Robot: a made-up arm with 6 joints. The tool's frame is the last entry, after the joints. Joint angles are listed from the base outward. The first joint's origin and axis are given. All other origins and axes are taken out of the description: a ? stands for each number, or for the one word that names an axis. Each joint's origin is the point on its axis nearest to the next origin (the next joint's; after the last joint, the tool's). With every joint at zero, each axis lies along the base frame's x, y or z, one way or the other. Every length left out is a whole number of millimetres.
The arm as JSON. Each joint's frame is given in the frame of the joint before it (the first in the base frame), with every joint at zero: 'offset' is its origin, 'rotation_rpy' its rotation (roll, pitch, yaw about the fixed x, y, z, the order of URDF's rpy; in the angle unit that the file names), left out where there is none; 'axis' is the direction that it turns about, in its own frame. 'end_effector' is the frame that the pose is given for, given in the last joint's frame.
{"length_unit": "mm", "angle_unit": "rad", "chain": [
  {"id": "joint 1", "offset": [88.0, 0.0, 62.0], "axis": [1.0, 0.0, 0.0]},
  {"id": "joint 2", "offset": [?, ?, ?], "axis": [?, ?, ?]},
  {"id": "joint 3", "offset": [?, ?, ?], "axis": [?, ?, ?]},
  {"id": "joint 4", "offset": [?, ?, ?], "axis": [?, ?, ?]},
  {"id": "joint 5", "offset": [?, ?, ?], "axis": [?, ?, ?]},
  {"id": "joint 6", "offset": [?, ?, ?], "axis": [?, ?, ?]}
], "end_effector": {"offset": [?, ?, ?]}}
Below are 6 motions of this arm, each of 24 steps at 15 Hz.
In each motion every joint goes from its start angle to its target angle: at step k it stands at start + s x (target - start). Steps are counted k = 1, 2, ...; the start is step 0. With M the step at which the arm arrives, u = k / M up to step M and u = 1 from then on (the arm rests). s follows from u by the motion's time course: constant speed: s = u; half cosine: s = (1 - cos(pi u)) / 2; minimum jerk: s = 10 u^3 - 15 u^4 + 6 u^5.
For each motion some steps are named. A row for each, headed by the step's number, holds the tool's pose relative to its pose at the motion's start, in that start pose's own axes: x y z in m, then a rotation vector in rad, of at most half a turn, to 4 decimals.
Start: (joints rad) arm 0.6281 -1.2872 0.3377 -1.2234 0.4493 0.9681
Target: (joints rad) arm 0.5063 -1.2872 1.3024 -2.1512 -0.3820 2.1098
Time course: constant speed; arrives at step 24
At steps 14, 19, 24:
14: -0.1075 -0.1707 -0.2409 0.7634 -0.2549 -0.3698
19: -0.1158 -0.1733 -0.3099 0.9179 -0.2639 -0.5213
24: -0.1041 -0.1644 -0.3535 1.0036 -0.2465 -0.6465

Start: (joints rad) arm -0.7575 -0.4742 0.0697 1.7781 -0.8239 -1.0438
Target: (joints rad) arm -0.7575 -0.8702 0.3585 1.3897 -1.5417 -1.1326
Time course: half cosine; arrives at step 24
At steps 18, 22, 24:
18: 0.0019 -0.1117 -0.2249 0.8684 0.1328 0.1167
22: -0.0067 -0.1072 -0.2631 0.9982 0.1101 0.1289
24: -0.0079 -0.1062 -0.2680 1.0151 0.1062 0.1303

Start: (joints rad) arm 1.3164 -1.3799 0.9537 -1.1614 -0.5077 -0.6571
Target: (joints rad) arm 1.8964 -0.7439 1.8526 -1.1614 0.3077 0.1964
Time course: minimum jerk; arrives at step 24
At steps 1, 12, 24:
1: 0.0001 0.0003 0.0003 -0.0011 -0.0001 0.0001
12: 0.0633 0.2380 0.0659 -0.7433 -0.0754 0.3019
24: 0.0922 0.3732 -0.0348 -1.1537 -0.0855 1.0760

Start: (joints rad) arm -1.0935 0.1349 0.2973 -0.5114 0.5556 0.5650
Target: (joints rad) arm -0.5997 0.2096 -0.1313 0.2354 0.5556 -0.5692
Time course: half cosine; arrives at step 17
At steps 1, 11, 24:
1: 0.0020 0.0015 0.0004 -0.0015 0.0036 -0.0036
11: 0.1772 0.0362 0.0352 -0.0006 0.3215 -0.3511
24: 0.2341 0.0012 0.0469 0.0708 0.4471 -0.4902

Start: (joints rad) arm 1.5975 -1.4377 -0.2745 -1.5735 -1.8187 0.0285
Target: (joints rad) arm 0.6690 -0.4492 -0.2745 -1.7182 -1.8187 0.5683
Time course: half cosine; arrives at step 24
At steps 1, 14, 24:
1: 0.0002 -0.0016 -0.0015 0.0050 -0.0022 0.0023
14: 0.0546 -0.1283 -0.2948 0.7594 -0.4505 0.2513
24: 0.1218 -0.0805 -0.4755 1.2068 -0.8085 0.3192

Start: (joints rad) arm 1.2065 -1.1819 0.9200 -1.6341 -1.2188 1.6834
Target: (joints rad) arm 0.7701 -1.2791 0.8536 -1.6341 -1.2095 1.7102
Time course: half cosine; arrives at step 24
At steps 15, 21, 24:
15: -0.1140 0.0047 -0.0235 0.0921 -0.2082 -0.2445
21: -0.1559 0.0160 -0.0386 0.1275 -0.2840 -0.3436
24: -0.1616 0.0180 -0.0409 0.1325 -0.2944 -0.3577

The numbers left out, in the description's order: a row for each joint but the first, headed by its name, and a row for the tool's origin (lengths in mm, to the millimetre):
joint 2: xyz 0.0 278.0 -97.0, axis 0.0 -1.0 0.0
joint 3: xyz -143.0 0.0 -92.0, axis 1.0 0.0 0.0
joint 4: xyz 0.0 -232.0 -25.0, axis 0.0 -1.0 0.0
joint 5: xyz -60.0 0.0 -103.0, axis -1.0 0.0 0.0
joint 6: xyz 0.0 -120.0 -39.0, axis 0.0 -1.0 0.0
tool: xyz 6.0 0.0 369.0

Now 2 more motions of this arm.
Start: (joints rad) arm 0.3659 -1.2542 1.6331 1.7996 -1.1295 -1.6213
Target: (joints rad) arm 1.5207 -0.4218 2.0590 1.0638 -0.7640 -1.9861
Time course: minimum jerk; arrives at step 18
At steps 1, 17, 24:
1: 0.0003 -0.0008 -0.0009 0.0033 0.0005 0.0005
17: 0.3424 0.4785 -0.5533 1.8842 0.2475 0.9406
24: 0.3430 0.4804 -0.5528 1.8863 0.2472 0.9434

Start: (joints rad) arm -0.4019 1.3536 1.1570 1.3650 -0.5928 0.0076
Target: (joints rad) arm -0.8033 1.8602 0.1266 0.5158 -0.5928 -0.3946
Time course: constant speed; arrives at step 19
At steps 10, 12, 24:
10: 0.4331 -0.0146 -0.1161 0.0529 0.9281 0.3144
12: 0.4934 0.0110 -0.1619 0.0245 1.0867 0.3919
24: 0.6170 0.1458 -0.3143 -0.1871 1.5365 0.6709

